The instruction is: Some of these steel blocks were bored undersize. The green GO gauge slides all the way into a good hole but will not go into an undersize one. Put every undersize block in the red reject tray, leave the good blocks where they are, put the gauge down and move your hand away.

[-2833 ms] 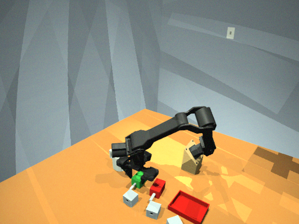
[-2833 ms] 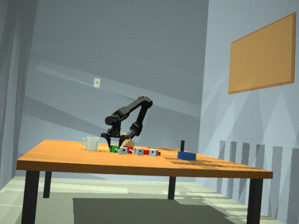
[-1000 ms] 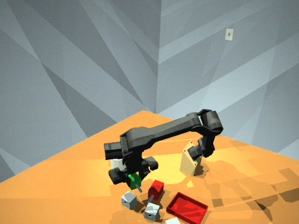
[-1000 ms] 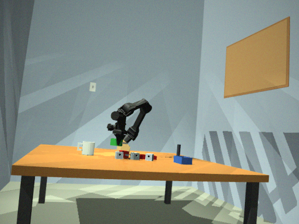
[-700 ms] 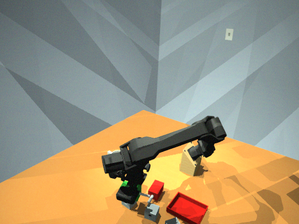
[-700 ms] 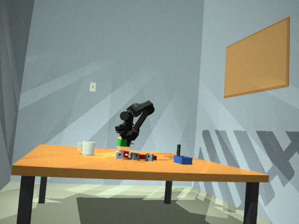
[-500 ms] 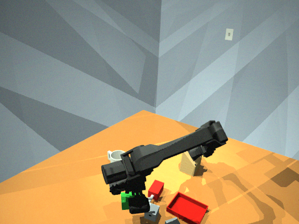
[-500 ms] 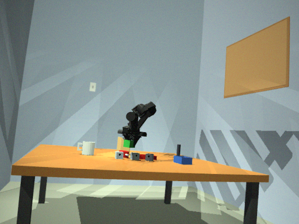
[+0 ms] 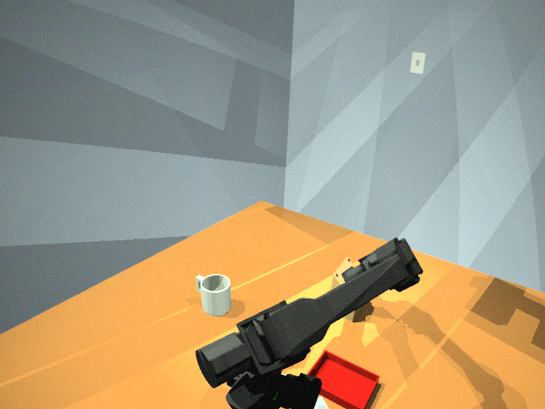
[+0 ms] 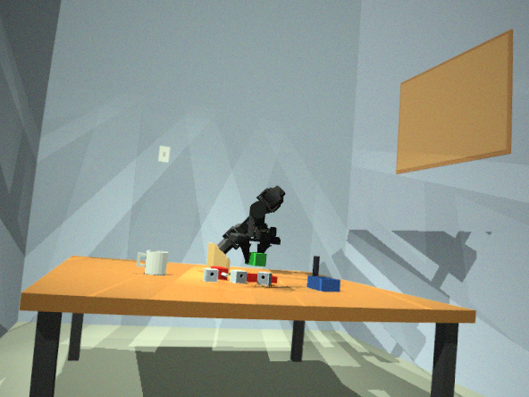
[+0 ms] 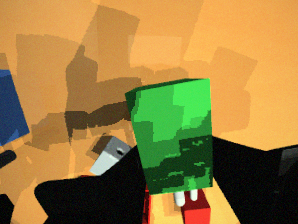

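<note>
Now: gripper tip 8 cm past the steel block, 6 cm above it and 3 cm to the left of it. The rest, counted from my gripper tip: green GO gauge 2 cm above, 1 cm behind; red-handled gauge 15 cm behind, 9 cm to the right, 6 cm below; red reject tray 19 cm behind, 7 cm below, 6 cm to the left.
</note>
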